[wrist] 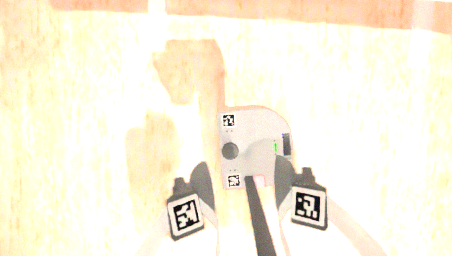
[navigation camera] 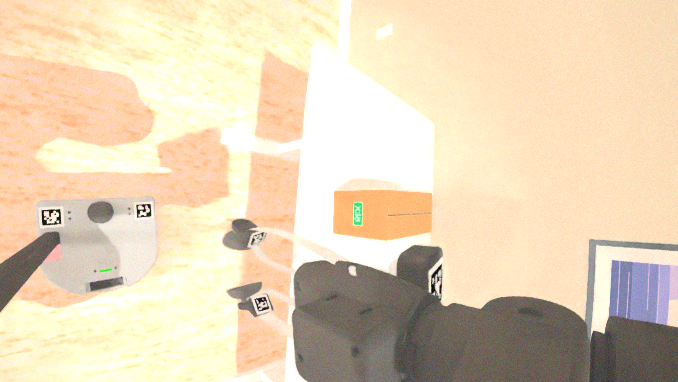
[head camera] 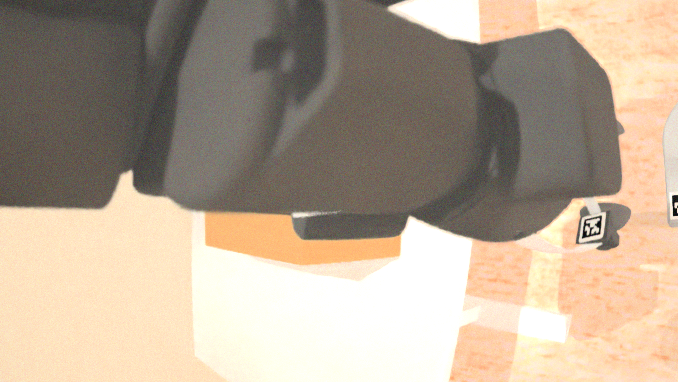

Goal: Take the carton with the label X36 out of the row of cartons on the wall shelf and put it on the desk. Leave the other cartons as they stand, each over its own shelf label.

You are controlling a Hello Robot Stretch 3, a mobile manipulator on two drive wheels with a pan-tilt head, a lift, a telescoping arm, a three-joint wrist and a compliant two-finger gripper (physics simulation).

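The carton labelled X36 is orange-brown and stands on the white desk. Its green label faces the room in the navigation view. In the head view the arm and wrist cover most of the carton, and its label is hidden. My gripper is part-way open, with nothing between its fingertips. It points away from the wall, with its fingertips beyond the desk's front edge in the navigation view. In the head view one fingertip shows and the other is hidden. The wall shelf and the other cartons do not show.
My grey base stands on the wooden floor, with the dark mast above it. A framed picture hangs on the wall beside the arm. A small white plate is on the wall beyond the desk.
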